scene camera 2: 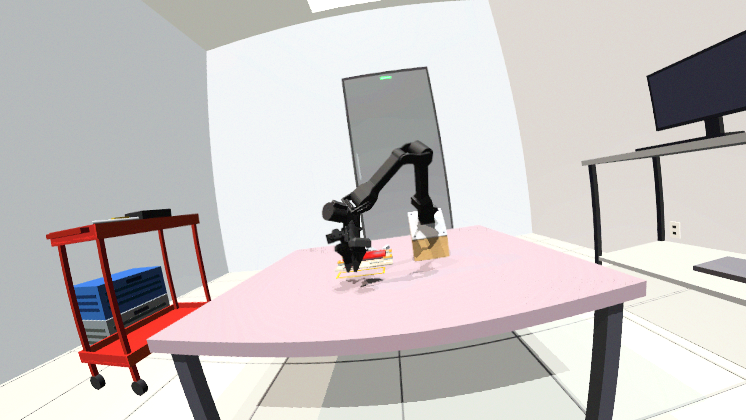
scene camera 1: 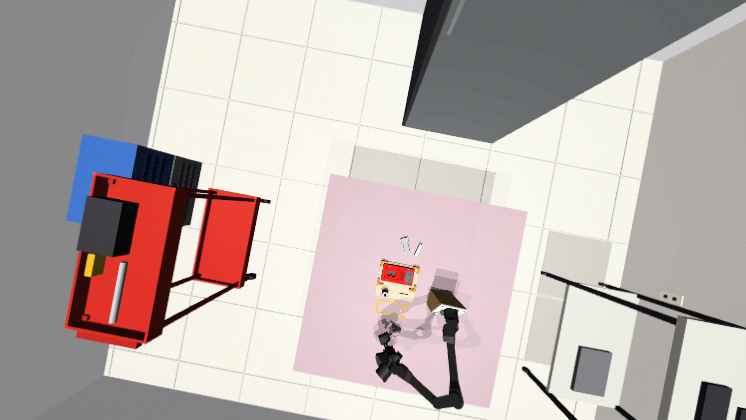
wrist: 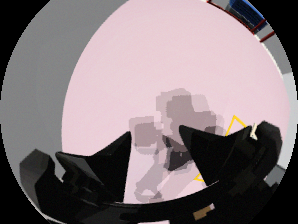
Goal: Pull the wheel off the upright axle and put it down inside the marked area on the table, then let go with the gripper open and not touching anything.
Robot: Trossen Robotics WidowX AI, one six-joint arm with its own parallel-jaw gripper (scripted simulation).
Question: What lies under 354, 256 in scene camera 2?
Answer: My gripper.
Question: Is my gripper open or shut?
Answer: Open.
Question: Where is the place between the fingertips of my gripper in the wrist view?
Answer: At 155, 132
